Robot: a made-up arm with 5 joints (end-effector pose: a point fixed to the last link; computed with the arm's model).
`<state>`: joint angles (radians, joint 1 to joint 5).
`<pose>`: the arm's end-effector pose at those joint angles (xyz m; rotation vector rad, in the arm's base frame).
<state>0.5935 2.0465 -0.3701 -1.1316 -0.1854</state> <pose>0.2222 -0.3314 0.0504 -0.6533 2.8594 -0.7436</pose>
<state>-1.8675 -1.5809 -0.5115 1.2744 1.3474</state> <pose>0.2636 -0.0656 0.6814 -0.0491 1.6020 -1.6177</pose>
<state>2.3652 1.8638 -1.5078 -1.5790 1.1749</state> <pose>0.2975 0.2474 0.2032 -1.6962 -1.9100 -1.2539</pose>
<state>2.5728 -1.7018 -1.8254 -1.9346 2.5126</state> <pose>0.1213 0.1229 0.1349 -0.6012 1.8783 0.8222</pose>
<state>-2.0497 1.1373 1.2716 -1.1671 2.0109</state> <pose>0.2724 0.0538 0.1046 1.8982 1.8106 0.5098</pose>
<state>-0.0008 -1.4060 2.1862 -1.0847 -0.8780</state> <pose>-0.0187 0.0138 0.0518 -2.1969 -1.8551 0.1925</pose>
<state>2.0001 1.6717 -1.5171 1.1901 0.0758</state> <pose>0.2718 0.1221 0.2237 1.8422 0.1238 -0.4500</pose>
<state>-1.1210 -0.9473 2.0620 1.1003 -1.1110</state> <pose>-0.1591 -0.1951 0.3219 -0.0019 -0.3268 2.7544</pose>
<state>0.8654 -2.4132 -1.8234 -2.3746 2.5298</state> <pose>0.0660 -0.2150 0.0233 -1.1423 2.4112 -1.2628</pose>
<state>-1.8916 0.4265 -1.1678 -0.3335 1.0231</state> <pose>0.2234 0.0144 0.5741 -1.1297 -0.5967 0.4526</pose>
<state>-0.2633 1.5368 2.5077 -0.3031 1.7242</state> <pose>0.4237 0.0552 0.1737 2.9138 -0.6598 0.7449</pose>
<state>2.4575 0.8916 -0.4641 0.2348 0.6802</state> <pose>0.1506 0.0588 0.1002 2.0348 0.6896 -0.4983</pose>
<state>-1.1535 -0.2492 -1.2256 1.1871 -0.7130</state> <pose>0.2581 0.0208 0.5522 -0.6479 -1.8093 -0.2386</pose>
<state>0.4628 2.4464 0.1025 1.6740 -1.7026</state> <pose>0.3362 -0.3508 0.0358 -2.4876 0.3793 -0.3029</pose>
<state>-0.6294 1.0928 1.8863 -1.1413 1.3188</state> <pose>0.3966 0.0897 0.4183 1.6872 0.8745 2.0978</pose>
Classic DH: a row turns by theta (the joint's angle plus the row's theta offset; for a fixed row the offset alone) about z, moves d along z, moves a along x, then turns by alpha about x. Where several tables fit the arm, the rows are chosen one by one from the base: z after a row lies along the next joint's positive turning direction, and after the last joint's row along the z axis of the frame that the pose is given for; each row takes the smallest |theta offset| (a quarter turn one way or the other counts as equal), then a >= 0, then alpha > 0; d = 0 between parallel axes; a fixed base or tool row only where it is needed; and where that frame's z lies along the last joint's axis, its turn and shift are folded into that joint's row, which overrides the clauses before.
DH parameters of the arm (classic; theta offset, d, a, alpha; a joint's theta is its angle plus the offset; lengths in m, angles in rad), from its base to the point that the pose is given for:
base (fixed): -1.5708 0.307 0.089 -1.5708
joint 1: 1.5708 0.181 0.021 -1.5708
joint 2: 1.3539 -0.0078 -0.0053 1.04
joint 3: -1.4597 -0.1611 0.219 -1.7575
joint 4: -0.4437 0.1204 0.0797 -0.8602
joint 5: 1.1622 -0.0913 0.0022 -1.1383
tool (fixed): -0.7692 0.1736 0 0

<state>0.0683 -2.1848 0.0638 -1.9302 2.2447</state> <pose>0.2322 -0.1920 0.0063 -2.2376 1.3206 -0.1295</pose>
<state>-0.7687 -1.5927 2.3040 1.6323 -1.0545</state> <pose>-0.0503 -0.2640 0.1932 -0.4192 0.7004 -2.9871</pose>
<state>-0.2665 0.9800 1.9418 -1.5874 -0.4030</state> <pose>0.1579 0.0291 0.5859 -0.7842 0.0474 2.0986</pose>
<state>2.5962 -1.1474 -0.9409 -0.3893 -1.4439</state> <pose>0.2550 0.0274 -0.0492 2.6610 1.3209 -0.0946</pose>
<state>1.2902 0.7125 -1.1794 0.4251 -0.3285</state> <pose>0.3875 -0.1715 0.1136 1.0444 0.4560 -0.6326</pose>
